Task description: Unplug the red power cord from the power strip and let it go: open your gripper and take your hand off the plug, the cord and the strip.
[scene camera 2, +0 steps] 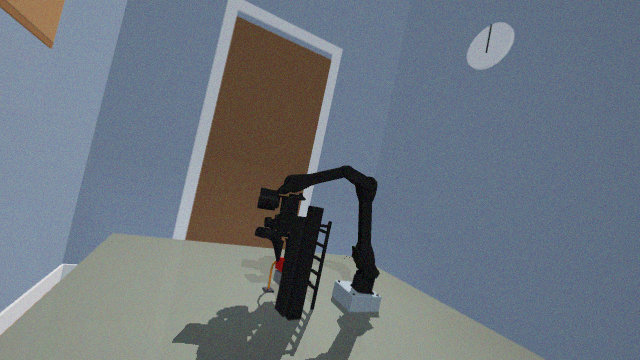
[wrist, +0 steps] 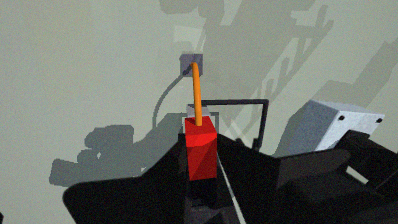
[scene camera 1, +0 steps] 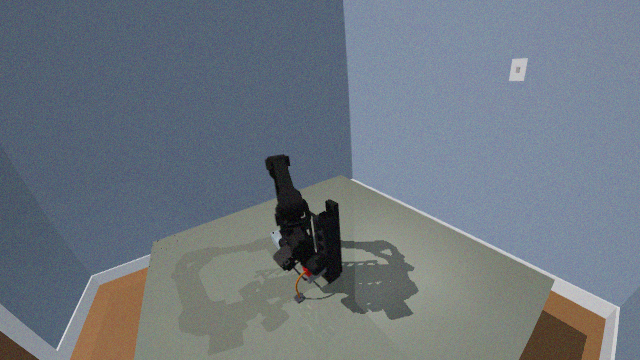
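Observation:
My gripper (scene camera 2: 281, 261), (wrist: 200, 140), (scene camera 1: 307, 268) is visible in these views. A red plug (wrist: 201, 141) is visible too.

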